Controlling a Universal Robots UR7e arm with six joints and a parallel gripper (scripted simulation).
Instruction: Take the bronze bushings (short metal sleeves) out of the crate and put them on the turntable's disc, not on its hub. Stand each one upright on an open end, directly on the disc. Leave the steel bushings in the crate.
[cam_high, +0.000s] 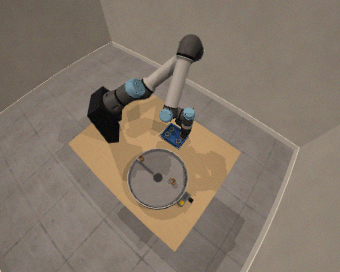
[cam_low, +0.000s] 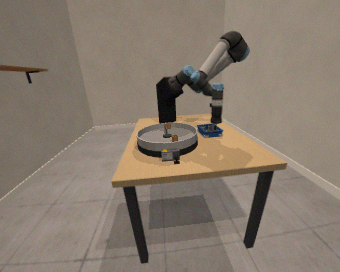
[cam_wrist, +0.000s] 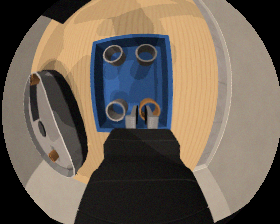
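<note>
Right now my hand is 40 mm to the left of the blue crate, 40 mm past it and 40 mm above it. From my hand the other things lie so: grey turntable disc 330 mm to the right, 180 mm ahead, 10 mm below.
</note>
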